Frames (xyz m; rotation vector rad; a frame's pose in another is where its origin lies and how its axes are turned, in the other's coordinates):
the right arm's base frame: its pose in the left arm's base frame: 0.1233 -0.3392 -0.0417 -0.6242 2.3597 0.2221
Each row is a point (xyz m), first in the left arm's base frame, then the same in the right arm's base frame.
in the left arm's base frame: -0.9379 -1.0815 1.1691
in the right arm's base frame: 0.1835 -0.1336 -1.7583
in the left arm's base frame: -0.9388 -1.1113 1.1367
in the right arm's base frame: 0.2165 -0.1588 -1.7438
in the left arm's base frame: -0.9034 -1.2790 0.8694
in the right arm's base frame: 0.4313 -0.3202 -1.5745
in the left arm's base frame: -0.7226 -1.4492 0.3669
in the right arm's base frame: 0.7055 -0.5534 -1.1448
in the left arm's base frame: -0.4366 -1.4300 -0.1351
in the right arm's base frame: 0.8390 -0.6735 -0.5954
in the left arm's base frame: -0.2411 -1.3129 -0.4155
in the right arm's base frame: 0.8501 -0.6656 -0.2343
